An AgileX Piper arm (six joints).
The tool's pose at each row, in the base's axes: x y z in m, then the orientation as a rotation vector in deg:
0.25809 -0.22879 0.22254 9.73 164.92 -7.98
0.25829 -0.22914 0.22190 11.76 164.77 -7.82
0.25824 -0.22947 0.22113 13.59 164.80 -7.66
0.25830 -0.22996 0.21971 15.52 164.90 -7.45
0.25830 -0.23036 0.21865 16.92 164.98 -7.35
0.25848 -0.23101 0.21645 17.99 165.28 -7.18
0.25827 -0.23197 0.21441 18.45 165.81 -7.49
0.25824 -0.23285 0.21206 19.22 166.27 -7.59
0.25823 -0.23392 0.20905 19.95 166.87 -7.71
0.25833 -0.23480 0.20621 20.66 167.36 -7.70
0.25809 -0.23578 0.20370 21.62 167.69 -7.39
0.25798 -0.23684 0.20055 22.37 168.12 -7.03
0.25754 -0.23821 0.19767 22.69 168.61 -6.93
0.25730 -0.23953 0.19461 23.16 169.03 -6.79
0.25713 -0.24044 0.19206 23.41 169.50 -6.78
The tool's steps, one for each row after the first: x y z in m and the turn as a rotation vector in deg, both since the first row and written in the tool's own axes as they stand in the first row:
-0.00006 -0.00027 0.00070 0.07 0.04 1.40
0.00015 -0.00054 0.00147 0.13 0.25 2.65
0.00040 -0.00090 0.00291 0.17 0.57 3.96
0.00064 -0.00121 0.00397 0.23 0.82 4.90
0.00096 -0.00166 0.00620 0.22 1.26 5.60
0.00159 -0.00247 0.00822 0.48 1.84 5.82
0.00213 -0.00316 0.01057 0.63 2.40 6.27
0.00280 -0.00398 0.01359 0.79 3.10 6.67
0.00334 -0.00461 0.01644 0.86 3.68 7.09
0.00412 -0.00541 0.01891 0.74 4.15 7.71
0.00492 -0.00622 0.02203 0.58 4.69 8.18
0.00595 -0.00740 0.02485 0.55 5.22 8.34
0.00683 -0.00849 0.02788 0.51 5.71 8.60
0.00755 -0.00921 0.03040 0.54 6.21 8.71

